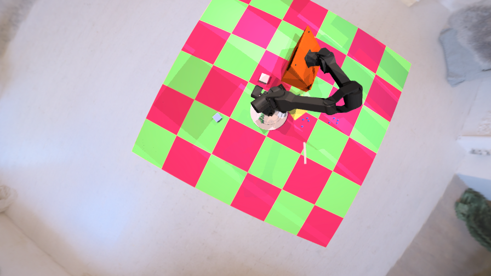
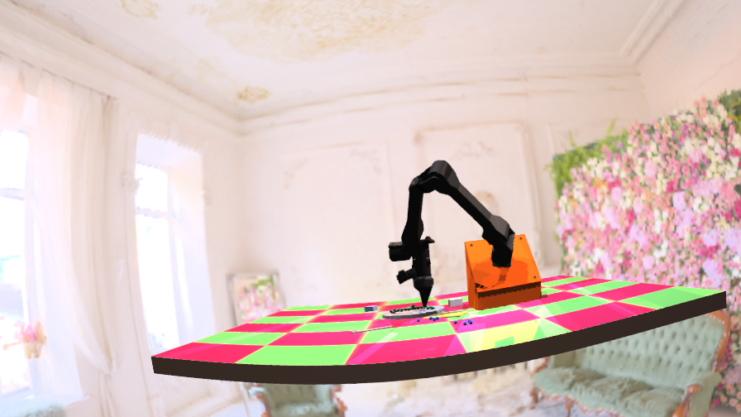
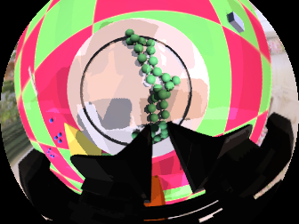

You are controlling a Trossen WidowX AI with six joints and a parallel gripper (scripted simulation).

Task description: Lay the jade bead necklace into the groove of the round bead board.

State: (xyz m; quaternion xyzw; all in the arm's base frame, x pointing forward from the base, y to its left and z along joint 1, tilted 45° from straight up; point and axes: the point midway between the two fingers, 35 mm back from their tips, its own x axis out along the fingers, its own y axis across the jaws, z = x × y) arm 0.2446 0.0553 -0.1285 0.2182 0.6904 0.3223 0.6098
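The round bead board lies 3 cm ahead of my gripper tip, 3 cm to the left of it and 1 cm below it. Round my gripper tip: pale blue cube: 21 cm ahead, 18 cm to the right, 1 cm below; white cube: 10 cm behind, 9 cm to the right, 1 cm below; yellow patch: 7 cm behind, 15 cm to the left, 2 cm below.
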